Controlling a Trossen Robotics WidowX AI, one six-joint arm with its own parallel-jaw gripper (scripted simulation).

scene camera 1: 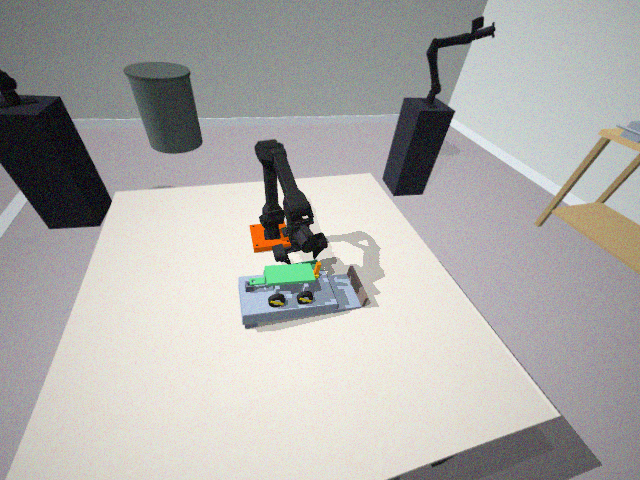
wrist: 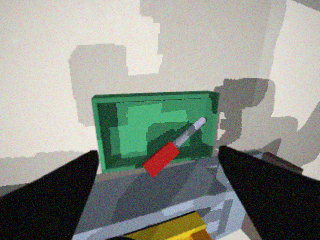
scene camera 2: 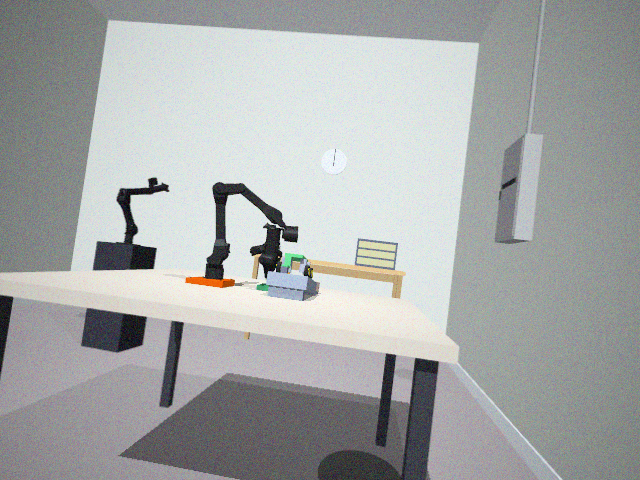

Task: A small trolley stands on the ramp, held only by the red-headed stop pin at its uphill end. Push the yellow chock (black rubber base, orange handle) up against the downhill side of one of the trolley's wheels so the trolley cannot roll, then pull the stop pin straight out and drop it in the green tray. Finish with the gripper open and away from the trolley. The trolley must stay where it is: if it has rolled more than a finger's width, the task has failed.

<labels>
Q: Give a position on a green-bodied trolley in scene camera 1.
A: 274,275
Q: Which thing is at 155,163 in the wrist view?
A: A stop pin.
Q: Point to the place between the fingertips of my gripper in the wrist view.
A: At 160,153
</labels>
